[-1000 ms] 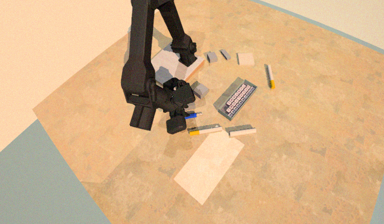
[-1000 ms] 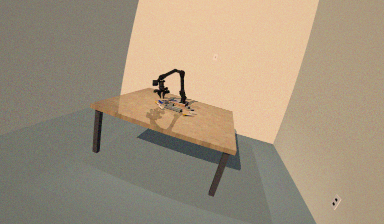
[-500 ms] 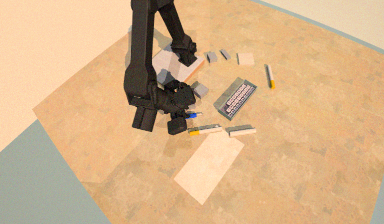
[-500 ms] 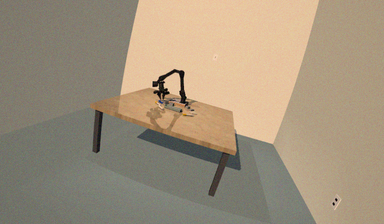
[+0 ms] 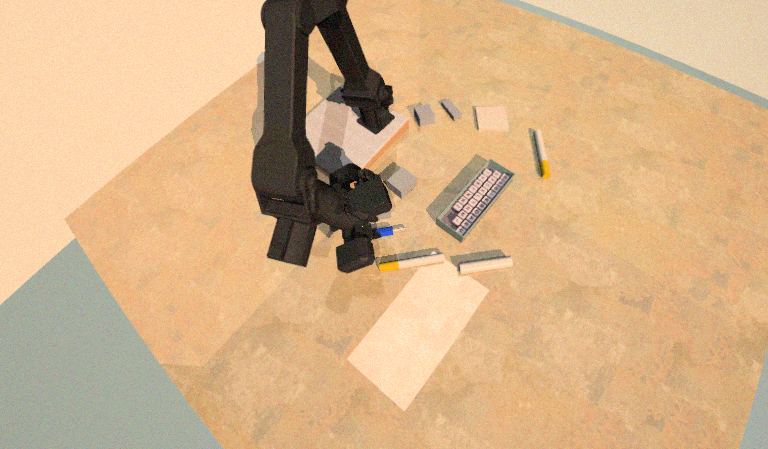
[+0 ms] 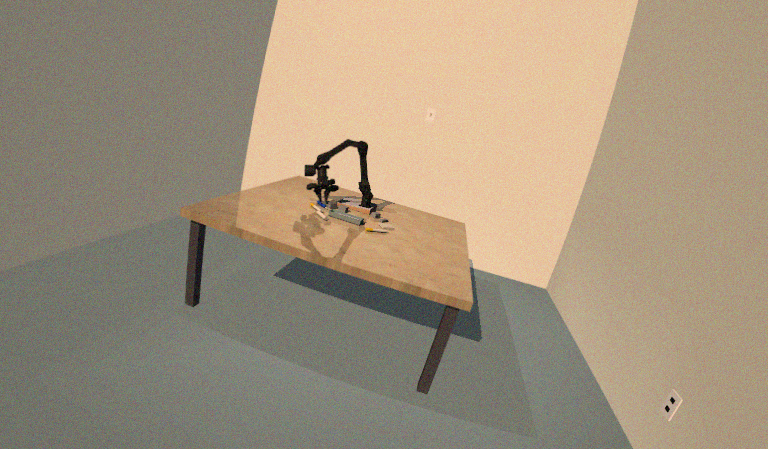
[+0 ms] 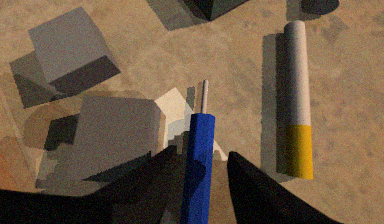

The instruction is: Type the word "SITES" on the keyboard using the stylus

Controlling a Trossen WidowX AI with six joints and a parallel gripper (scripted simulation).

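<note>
Right now my gripper tip is 1 cm short of the blue stylus, 1 cm to the right of it and 2 cm above it. Round my gripper tip: pale stick 19 cm ahead, 8 cm to the left, 2 cm below; then pale pad 39 cm to the left, 2 cm below.
</note>
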